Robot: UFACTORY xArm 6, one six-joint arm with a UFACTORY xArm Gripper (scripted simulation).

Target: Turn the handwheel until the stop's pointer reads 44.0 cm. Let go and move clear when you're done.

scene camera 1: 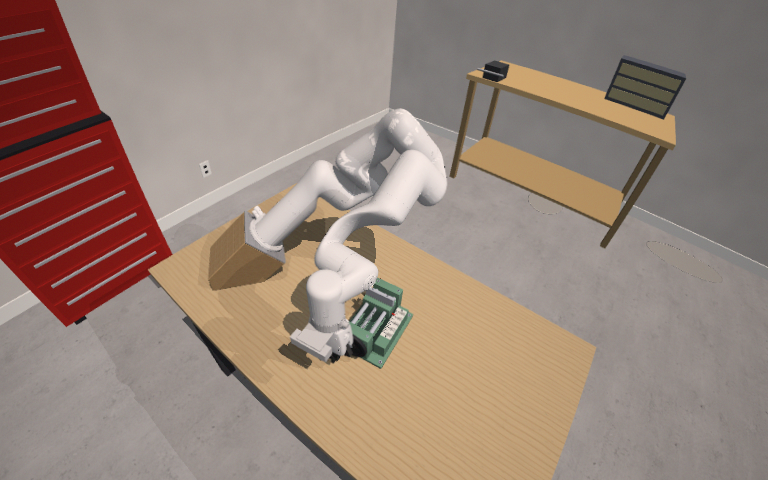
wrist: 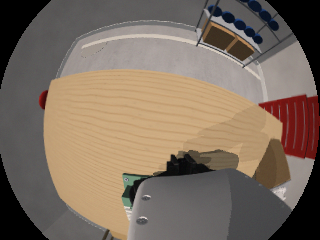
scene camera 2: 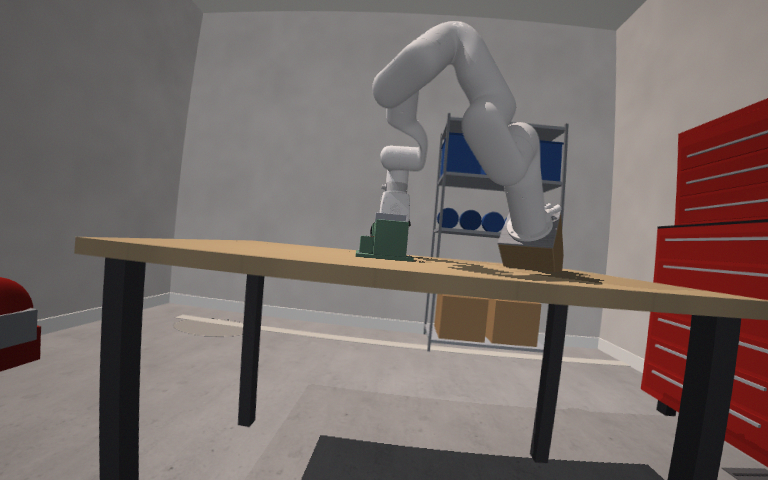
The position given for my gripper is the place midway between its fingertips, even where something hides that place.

I see my gripper (wrist: 178, 162) and a slide fixture (scene camera 2: 390, 242).
